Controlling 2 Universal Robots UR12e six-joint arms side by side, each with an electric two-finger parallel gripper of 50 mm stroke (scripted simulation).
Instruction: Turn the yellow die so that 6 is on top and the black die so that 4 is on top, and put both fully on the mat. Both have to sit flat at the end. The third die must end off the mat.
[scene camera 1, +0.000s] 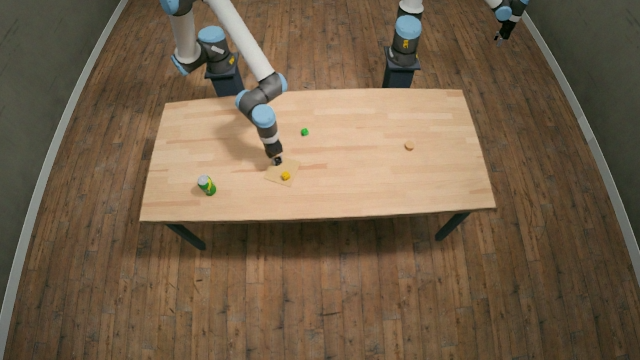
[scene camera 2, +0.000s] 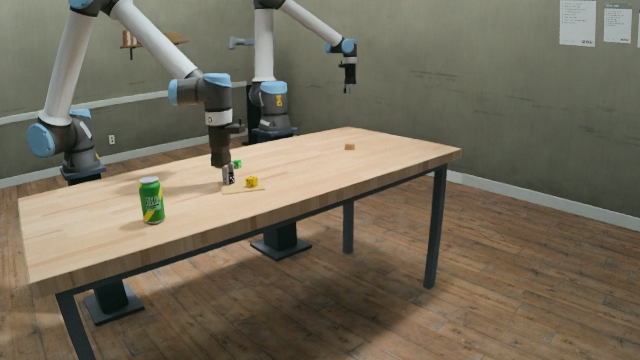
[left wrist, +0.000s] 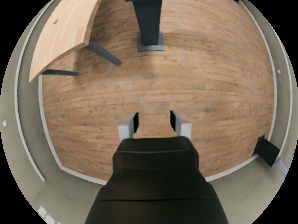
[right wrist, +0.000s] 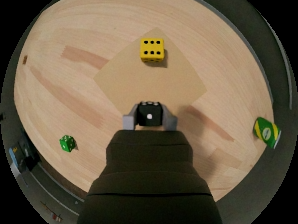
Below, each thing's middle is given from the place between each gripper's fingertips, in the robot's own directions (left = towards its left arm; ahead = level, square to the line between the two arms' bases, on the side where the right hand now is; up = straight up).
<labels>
I see the tan mat (right wrist: 126, 80) 40 mm ahead of my right hand (scene camera 2: 228, 183), 20 mm to the left of it and 20 mm below it.
</labels>
